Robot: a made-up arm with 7 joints. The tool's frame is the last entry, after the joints.
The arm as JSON. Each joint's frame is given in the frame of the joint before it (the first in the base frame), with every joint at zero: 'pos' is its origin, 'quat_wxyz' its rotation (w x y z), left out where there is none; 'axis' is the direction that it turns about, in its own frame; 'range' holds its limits. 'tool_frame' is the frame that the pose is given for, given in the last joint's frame.
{
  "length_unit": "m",
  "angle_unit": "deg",
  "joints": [
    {
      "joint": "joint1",
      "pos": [
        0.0,
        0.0,
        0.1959
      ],
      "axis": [
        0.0,
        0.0,
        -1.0
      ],
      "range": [
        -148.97,
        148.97
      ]
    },
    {
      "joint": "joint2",
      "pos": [
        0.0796,
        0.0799,
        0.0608
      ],
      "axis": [
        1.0,
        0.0,
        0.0
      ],
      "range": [
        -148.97,
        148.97
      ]
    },
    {
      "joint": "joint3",
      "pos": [
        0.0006,
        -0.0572,
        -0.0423
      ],
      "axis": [
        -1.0,
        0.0,
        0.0
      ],
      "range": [
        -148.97,
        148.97
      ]
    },
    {
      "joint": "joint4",
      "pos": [
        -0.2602,
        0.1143,
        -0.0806
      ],
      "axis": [
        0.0,
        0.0,
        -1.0
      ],
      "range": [
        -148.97,
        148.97
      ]
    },
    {
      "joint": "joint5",
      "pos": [
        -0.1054,
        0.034,
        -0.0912
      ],
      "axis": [
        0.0,
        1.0,
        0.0
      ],
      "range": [
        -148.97,
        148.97
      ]
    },
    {
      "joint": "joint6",
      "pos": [
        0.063,
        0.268,
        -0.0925
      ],
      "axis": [
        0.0,
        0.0,
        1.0
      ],
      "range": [
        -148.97,
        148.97
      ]
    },
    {
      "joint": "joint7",
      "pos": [
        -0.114,
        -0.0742,
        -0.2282
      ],
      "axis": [
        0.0,
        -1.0,
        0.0
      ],
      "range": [
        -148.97,
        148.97
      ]
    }
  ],
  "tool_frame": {
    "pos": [
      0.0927,
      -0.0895,
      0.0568
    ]
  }
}
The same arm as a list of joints. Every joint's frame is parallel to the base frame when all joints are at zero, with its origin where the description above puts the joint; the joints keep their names.
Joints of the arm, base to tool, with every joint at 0 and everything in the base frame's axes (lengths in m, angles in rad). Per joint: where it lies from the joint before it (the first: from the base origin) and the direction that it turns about. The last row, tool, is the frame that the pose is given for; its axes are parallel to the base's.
joint1: axis -z xyz 0 0 0.1959
joint2: axis +x xyz 0.0796 0.0799 0.0608
joint3: axis -x xyz 0.0006 -0.0572 -0.0423
joint4: axis -z xyz -0.2602 0.1143 -0.0806
joint5: axis +y xyz -0.1054 0.034 -0.0912
joint6: axis +z xyz 0.063 0.268 -0.0925
joint7: axis -y xyz -0.114 -0.0742 -0.2282
tool: xyz 0.0927 -0.0895 0.0568
Joint limits (rad, base to tool): -2.6..2.6 -2.6..2.6 -2.6..2.6 -2.6..2.6 -2.6..2.6 -2.6..2.6 -2.6..2.6

